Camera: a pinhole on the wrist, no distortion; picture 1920 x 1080 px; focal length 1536.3 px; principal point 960.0 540.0 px. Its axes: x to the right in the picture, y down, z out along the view. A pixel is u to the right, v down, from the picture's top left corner.
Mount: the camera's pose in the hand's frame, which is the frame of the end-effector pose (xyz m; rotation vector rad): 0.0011 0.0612 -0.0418 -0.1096 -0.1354 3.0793
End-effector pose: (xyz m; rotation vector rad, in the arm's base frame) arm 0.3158 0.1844 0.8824 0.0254 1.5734 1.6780
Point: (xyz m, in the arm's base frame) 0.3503 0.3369 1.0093
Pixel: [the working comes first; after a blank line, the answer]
In the camera's frame: -0.0097 -0.0630 0.2084

889 75
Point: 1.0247 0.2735 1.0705
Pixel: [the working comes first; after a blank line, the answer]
In the camera's frame: 0.4628 0.2490 0.5852

outside the picture
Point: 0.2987 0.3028 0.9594
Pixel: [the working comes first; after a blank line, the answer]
In the camera's frame: -0.0463 -0.0410 0.1413

457 94
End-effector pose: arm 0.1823 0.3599 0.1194 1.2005 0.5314 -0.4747
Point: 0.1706 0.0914 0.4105
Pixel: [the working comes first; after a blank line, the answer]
In the camera's frame: 0.1502 -0.0922 0.3792

1569 167
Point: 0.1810 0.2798 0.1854
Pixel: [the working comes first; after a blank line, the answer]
In the camera's frame: 0.0260 0.0263 0.1408

1243 827
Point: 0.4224 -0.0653 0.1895
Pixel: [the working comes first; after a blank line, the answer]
In the camera's frame: -0.2042 -0.0650 0.4815

308 332
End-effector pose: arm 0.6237 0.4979 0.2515 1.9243 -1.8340 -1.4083
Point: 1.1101 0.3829 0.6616
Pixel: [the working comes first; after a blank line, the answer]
In the camera's frame: 0.2332 0.1733 -0.5427

behind the camera
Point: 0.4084 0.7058 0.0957
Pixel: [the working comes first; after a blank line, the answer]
In the camera's frame: 0.0277 0.0306 0.3816

1071 663
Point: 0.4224 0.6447 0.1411
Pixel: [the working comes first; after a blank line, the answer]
In the camera's frame: 0.0089 0.0002 0.3129

1004 541
